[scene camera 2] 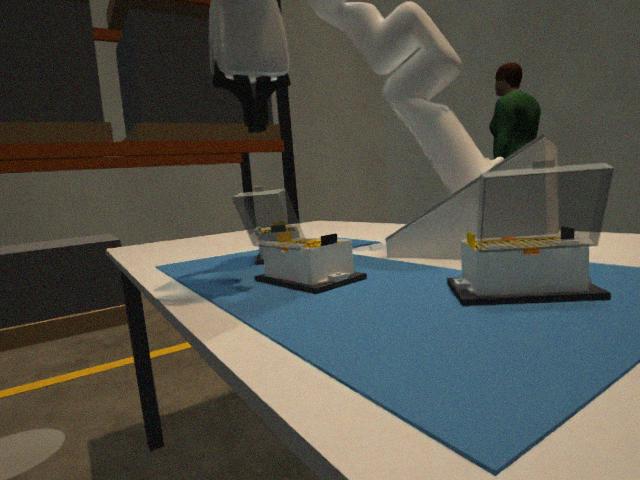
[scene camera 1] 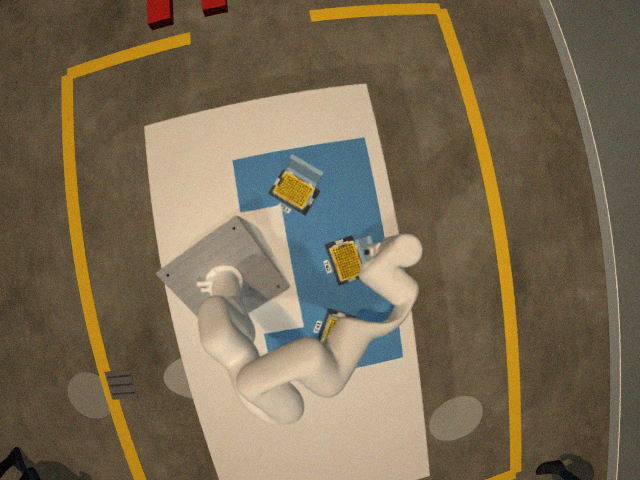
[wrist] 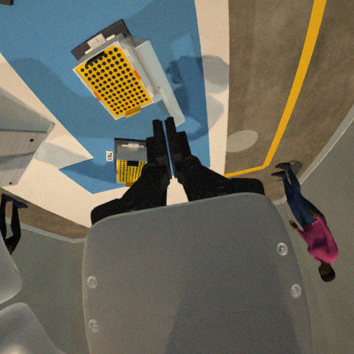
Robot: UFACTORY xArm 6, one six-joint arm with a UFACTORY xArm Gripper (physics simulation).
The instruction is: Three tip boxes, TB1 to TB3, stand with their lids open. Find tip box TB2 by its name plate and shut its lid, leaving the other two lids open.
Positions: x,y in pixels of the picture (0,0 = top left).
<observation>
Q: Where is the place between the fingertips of the gripper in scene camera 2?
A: At 257,131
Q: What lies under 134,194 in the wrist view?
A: The gripper.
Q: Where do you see a tip box TB2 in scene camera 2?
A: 315,270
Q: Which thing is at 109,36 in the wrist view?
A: A tip box TB2.
</observation>
